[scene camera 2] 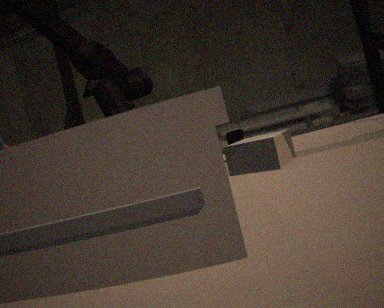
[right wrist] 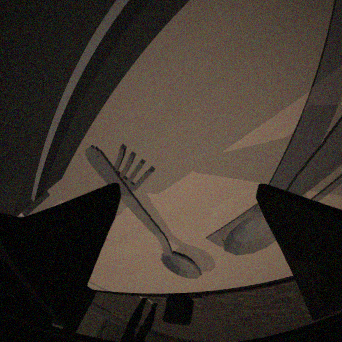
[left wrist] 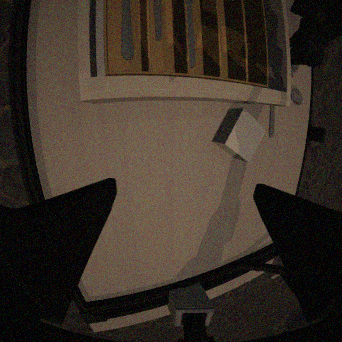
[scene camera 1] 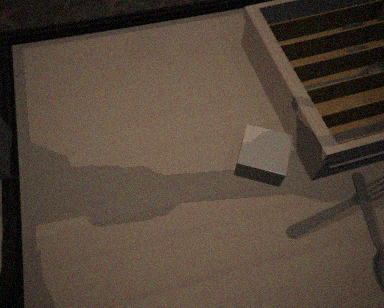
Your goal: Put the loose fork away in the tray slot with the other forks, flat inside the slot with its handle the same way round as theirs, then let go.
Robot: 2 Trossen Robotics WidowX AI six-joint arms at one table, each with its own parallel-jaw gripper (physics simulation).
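Observation:
The loose fork [scene camera 1: 320,217] [right wrist: 139,170] lies on the table beside the tray [scene camera 1: 278,62] [left wrist: 190,90]. A spoon [scene camera 1: 369,215] [right wrist: 150,220] lies across it. In the left wrist view, a thin grey handle [left wrist: 271,120], seemingly the fork's, shows past the tray's corner. Grey handles [left wrist: 127,35] lie in some tray slots; which are forks I cannot tell. My left gripper [left wrist: 186,188] is open and empty, with the tray ahead of it. My right gripper [right wrist: 189,190] is open and empty above the table, with the crossed spoon and fork near its left finger.
A white block [scene camera 1: 265,152] [scene camera 2: 255,156] [left wrist: 247,132] sits beside the tray's corner, near the fork's handle end. Another spoon [right wrist: 245,236] lies near the right gripper's other finger. A large grey panel [scene camera 2: 125,165], seemingly the tray's outer wall, fills much of scene camera 2.

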